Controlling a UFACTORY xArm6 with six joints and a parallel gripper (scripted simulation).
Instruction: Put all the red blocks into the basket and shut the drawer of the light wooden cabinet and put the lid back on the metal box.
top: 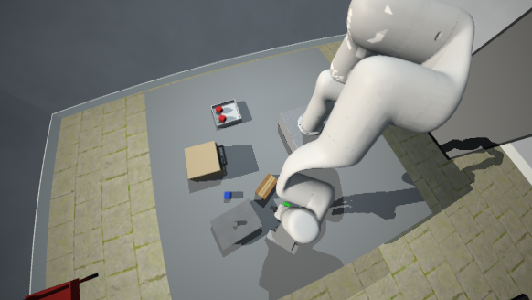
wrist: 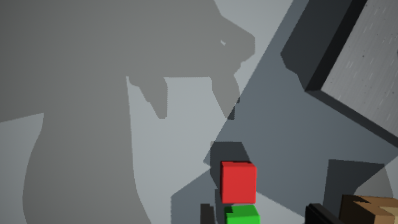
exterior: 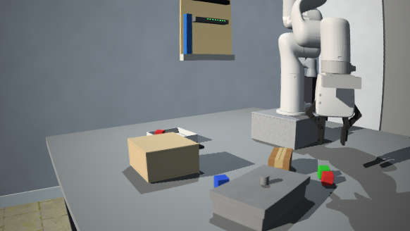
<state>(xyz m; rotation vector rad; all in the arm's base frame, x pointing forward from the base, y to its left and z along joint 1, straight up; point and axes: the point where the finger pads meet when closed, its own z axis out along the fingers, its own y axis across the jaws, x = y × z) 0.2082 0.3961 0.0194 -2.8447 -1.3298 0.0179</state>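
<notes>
Now: the green block 110 mm below my hand, 30 mm to the right of it and 20 mm behind it. The rest, counted from my hand: blue block (240 mm ahead, 130 mm to the right, 110 mm below); knobbed lid (210 mm ahead, 80 mm below); cardboard box (140 mm to the right, 90 mm below, 50 mm ahead).
</notes>
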